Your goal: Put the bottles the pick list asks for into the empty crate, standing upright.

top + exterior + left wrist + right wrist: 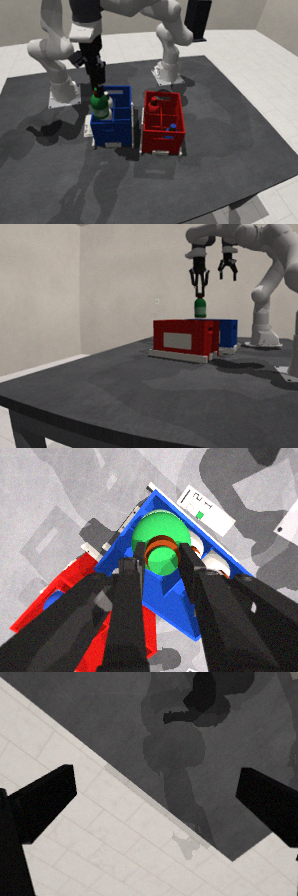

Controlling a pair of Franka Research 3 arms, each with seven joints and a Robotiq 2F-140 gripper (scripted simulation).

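Now: the green bottle 8 cm below my left hand. Also, from my left hand: pick list 34 cm below, 12 cm behind, 7 cm to the right; red bottle 28 cm to the left, 26 cm below, 5 cm behind; blue crate 26 cm below, 7 cm to the left, 7 cm behind.
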